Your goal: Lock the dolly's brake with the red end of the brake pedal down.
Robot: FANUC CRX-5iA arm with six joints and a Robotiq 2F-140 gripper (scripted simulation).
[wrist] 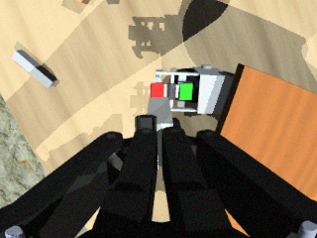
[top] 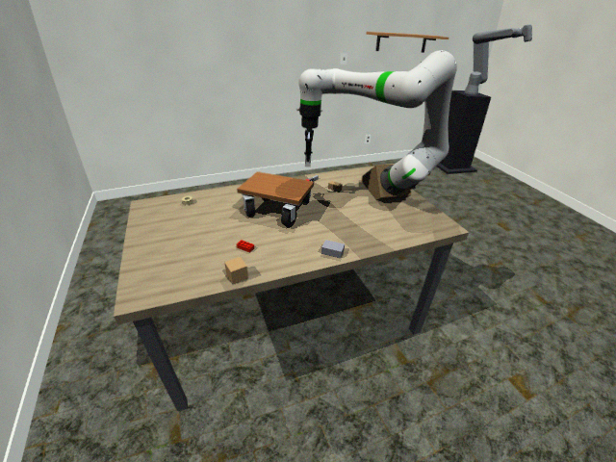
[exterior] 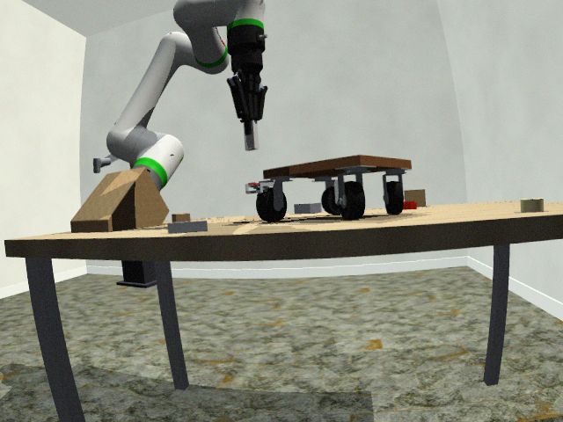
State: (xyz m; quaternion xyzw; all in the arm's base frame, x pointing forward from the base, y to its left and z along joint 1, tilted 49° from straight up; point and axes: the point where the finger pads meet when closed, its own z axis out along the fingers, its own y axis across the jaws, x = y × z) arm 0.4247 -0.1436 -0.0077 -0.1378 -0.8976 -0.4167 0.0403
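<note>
Now: the brake pedal 120 mm below my hand and 10 mm to the left of it. Also, from my hand: flat grey bar (190 mm below, 170 mm to the right, 70 mm behind); then grey block (470 mm to the left, 180 mm below); then small wood block (180 mm below, 170 mm behind, 50 mm to the right).
</note>
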